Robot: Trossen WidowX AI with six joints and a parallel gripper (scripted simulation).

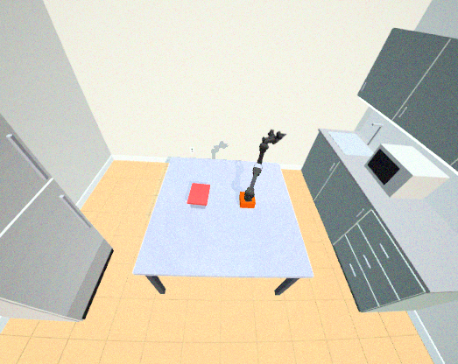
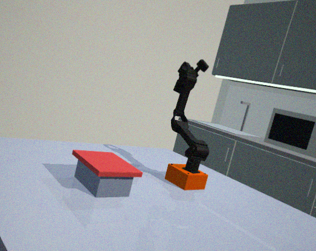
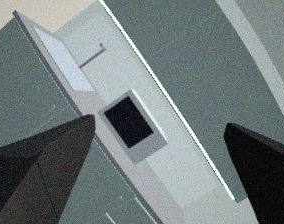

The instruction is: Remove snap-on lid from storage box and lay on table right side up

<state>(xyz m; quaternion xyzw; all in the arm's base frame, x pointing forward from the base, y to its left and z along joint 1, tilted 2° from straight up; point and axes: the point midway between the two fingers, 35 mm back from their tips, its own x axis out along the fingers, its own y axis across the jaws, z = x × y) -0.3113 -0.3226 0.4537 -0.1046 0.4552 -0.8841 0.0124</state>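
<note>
The red lid lies 790 mm ahead of my gripper tip, 220 mm to the left of it and 450 mm below it. The rest, counted from my gripper tip: grey storage box 790 mm ahead, 220 mm to the left, 490 mm below.
</note>
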